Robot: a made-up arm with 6 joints. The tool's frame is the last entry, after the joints. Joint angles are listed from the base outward.
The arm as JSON. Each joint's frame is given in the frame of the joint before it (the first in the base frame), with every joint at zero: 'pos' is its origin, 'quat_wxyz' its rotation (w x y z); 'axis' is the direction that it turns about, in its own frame. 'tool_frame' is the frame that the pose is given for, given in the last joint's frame.
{
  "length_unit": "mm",
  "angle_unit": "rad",
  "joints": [
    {
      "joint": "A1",
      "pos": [
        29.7,
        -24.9,
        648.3
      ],
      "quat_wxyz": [
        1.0,
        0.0,
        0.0,
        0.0
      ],
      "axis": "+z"
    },
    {
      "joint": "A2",
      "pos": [
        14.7,
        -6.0,
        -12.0
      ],
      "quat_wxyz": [
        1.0,
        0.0,
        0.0,
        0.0
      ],
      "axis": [
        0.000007,
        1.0,
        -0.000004
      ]
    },
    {
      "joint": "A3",
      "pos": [
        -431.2,
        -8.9,
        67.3
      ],
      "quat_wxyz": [
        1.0,
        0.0,
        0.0,
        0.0
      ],
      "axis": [
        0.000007,
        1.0,
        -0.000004
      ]
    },
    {
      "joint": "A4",
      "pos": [
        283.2,
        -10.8,
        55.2
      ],
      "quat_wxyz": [
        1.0,
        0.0,
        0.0,
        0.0
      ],
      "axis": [
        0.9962,
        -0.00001,
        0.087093
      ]
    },
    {
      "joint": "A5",
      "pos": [
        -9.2,
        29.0,
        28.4
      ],
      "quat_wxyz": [
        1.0,
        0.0,
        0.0,
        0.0
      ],
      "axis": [
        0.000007,
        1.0,
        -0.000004
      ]
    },
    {
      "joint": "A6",
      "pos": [
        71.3,
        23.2,
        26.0
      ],
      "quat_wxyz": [
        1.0,
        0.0,
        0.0,
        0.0
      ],
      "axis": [
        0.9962,
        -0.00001,
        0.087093
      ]
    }
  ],
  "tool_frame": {
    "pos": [
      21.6,
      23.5,
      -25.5
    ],
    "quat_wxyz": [
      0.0,
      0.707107,
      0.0,
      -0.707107
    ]
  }
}
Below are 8 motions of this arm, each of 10 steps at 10 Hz.
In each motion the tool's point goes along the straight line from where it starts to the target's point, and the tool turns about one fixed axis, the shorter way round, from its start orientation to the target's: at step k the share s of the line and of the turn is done. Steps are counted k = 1, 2, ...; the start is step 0. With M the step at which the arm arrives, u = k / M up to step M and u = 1 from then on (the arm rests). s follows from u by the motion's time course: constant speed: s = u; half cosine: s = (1 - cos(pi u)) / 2; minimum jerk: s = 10 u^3 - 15 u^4 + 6 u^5.
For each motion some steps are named. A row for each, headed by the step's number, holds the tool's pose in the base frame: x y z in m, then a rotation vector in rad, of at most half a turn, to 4 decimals.
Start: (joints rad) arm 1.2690 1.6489 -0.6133 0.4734 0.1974 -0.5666
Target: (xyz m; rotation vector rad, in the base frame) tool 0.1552 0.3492 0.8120 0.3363 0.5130 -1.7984
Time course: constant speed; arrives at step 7
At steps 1, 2, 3, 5, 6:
1: 0.1200 0.3403 0.7953 0.2985 0.3299 -1.7383
2: 0.1259 0.3418 0.7981 0.3048 0.3602 -1.7489
3: 0.1317 0.3433 0.8009 0.3112 0.3905 -1.7592
5: 0.1435 0.3462 0.8064 0.3238 0.4515 -1.7793
6: 0.1493 0.3477 0.8092 0.3300 0.4822 -1.7890

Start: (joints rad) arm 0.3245 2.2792 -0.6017 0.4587 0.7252 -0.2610
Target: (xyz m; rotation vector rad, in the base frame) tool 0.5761 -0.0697 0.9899 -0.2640 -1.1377 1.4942
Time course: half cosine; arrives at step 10
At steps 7, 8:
7: 0.5308 -0.0262 0.9051 0.0019 -1.0468 1.8674
8: 0.5551 -0.0495 0.9506 -0.1443 -1.1010 1.6698

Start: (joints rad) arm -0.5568 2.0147 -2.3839 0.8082 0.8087 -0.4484
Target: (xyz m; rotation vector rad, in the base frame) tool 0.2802 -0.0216 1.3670 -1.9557 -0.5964 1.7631
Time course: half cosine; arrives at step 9
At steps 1, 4, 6, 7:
1: 0.5096 -0.2598 1.1865 -1.8272 -0.2815 2.2862
4: 0.4190 -0.1657 1.2578 -1.8910 -0.4134 2.0832
6: 0.3393 -0.0830 1.3205 -1.9329 -0.5212 1.9006
7: 0.3079 -0.0503 1.3452 -1.9459 -0.5618 1.8276

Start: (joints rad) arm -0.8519 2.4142 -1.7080 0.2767 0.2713 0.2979
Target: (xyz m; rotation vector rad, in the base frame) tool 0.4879 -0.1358 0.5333 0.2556 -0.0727 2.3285
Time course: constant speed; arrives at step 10
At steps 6, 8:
6: 0.5090 -0.2931 0.6020 -0.1594 -0.0549 2.1127
8: 0.4985 -0.2144 0.5677 0.0435 -0.0639 2.2268

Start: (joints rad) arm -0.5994 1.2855 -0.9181 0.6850 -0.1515 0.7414
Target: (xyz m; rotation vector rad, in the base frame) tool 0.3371 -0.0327 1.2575 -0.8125 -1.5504 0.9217
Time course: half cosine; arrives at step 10
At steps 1, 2, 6, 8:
1: 0.3215 -0.2128 1.0969 -1.3307 -0.6005 0.9213
2: 0.3227 -0.1997 1.1086 -1.3007 -0.6729 0.9266
6: 0.3316 -0.0965 1.2006 -1.0222 -1.2264 0.9398
8: 0.3356 -0.0503 1.2418 -0.8733 -1.4624 0.9288

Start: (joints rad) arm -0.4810 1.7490 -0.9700 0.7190 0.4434 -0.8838
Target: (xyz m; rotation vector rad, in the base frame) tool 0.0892 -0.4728 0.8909 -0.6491 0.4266 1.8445
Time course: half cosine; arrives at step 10
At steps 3, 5, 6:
3: 0.3744 -0.2680 0.8610 -0.7386 0.0092 2.6641
5: 0.2688 -0.3438 0.8721 -0.7138 0.1844 2.3662
6: 0.2133 -0.3837 0.8779 -0.6965 0.2662 2.2066

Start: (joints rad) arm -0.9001 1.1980 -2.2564 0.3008 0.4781 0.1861
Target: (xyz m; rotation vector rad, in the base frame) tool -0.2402 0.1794 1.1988 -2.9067 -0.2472 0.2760
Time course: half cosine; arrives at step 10
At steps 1, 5, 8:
1: 0.0863 -0.0120 1.4023 -2.4112 0.4277 1.1112
5: -0.0729 0.0813 1.3031 -2.6996 0.1119 0.7325
8: -0.2082 0.1607 1.2187 -2.8756 -0.1769 0.3674

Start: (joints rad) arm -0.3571 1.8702 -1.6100 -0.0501 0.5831 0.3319
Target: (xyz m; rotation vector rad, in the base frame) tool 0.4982 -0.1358 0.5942 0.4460 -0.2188 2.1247
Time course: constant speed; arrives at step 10
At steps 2, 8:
2: 0.5591 -0.1614 0.8967 -0.6600 -0.0213 2.3552
8: 0.5134 -0.1422 0.6698 0.1802 -0.1736 2.2165

